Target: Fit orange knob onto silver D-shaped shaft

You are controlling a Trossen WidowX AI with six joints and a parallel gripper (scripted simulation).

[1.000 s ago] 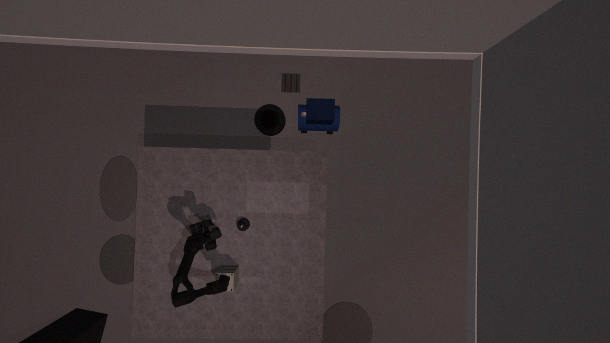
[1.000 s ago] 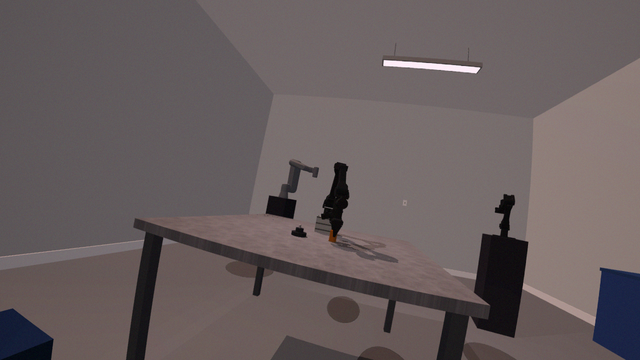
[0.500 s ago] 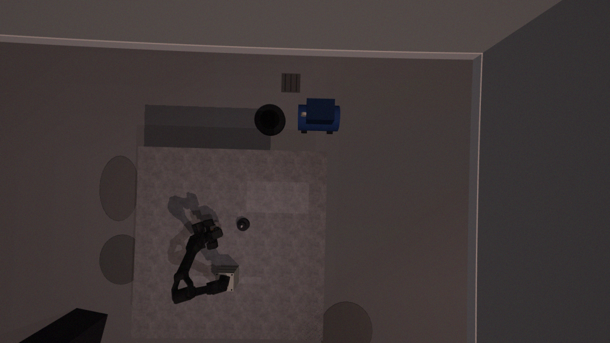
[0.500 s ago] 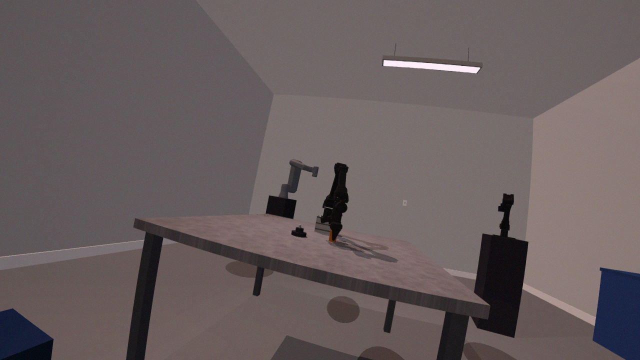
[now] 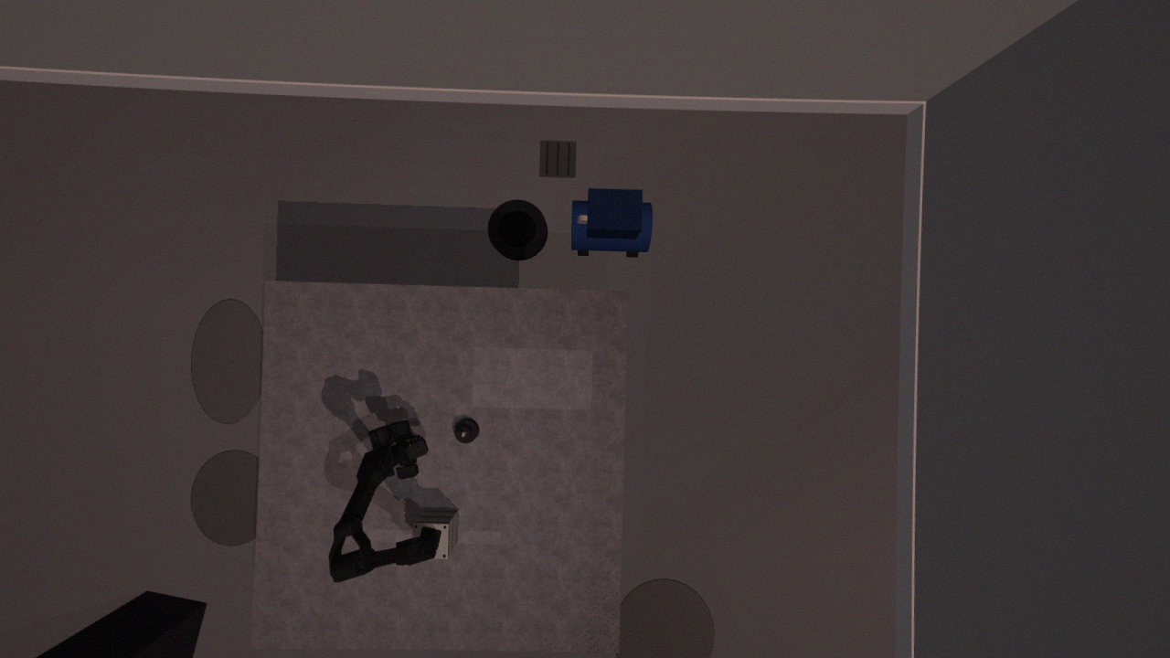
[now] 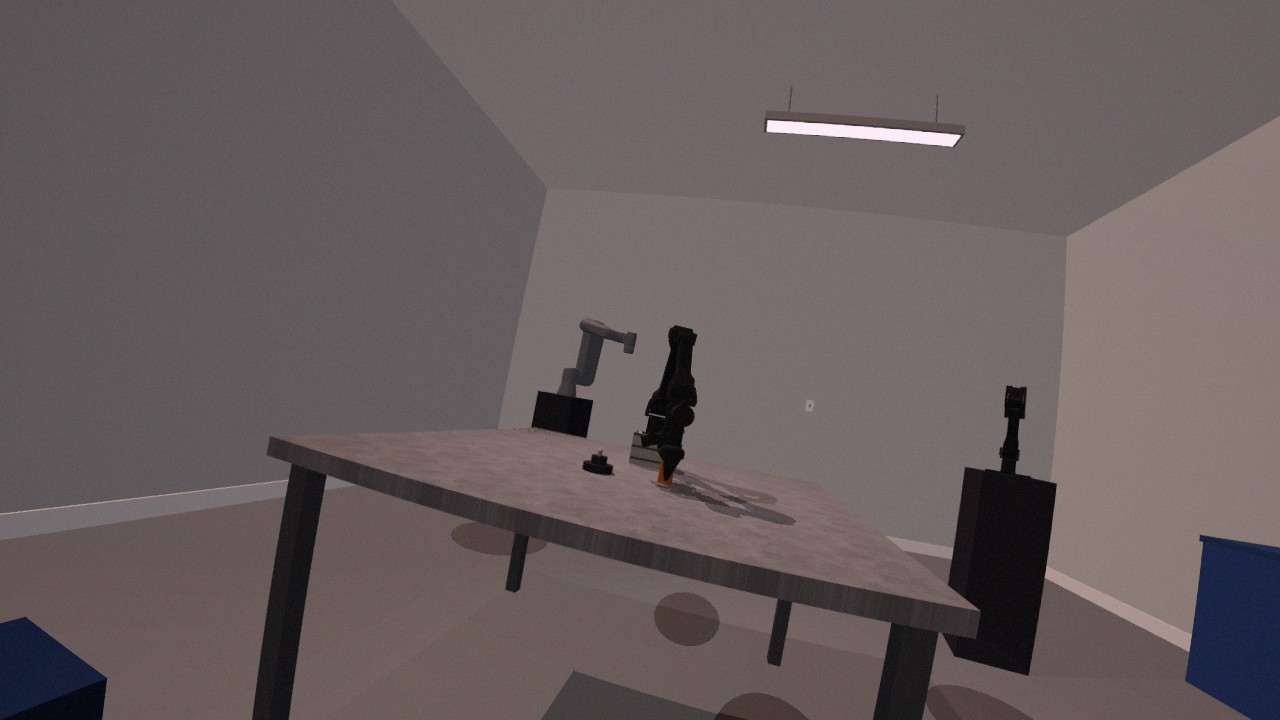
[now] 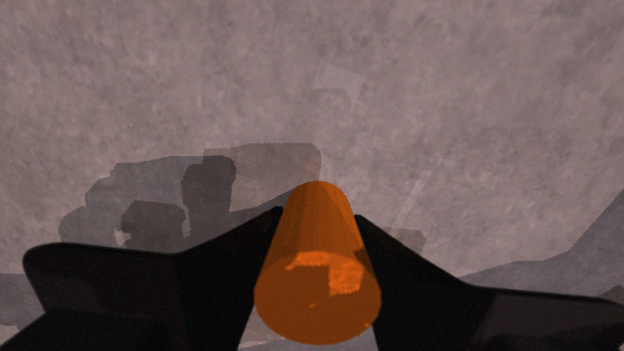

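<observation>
The round pedestal lies 8 cm ahead of my gripper tip, 17 cm to the right of it and 2 cm above it. Round my gripper tip: orange knob 3 cm above.
</observation>
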